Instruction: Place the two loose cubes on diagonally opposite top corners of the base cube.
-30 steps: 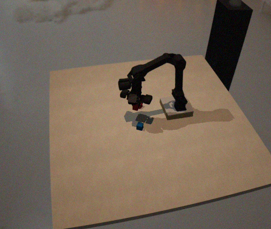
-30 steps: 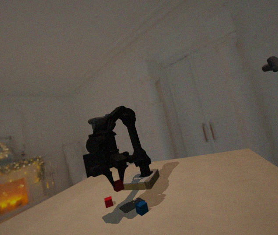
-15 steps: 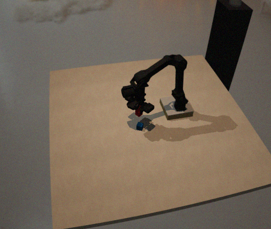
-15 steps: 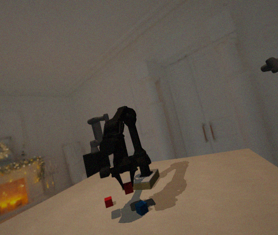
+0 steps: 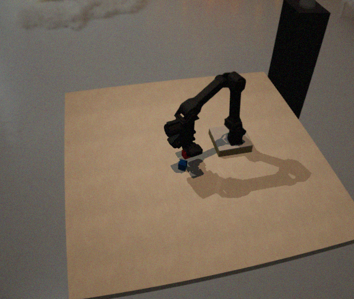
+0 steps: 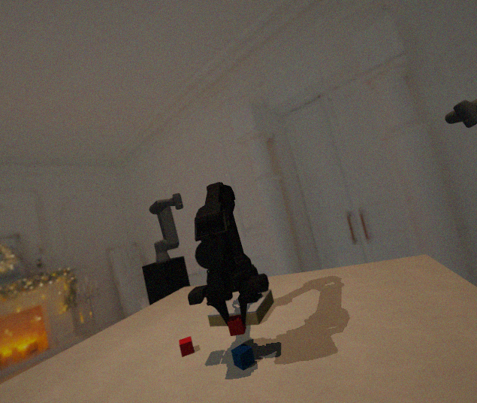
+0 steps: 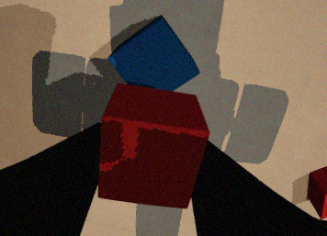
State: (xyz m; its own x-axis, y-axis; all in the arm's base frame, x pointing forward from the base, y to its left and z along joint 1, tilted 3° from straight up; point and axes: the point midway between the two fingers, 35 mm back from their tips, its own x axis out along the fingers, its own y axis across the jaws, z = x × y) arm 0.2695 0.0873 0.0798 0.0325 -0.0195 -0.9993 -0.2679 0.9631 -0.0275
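The blue cube lies 2 cm ahead of my gripper tip, 1 cm to the left of it and 7 cm below it.
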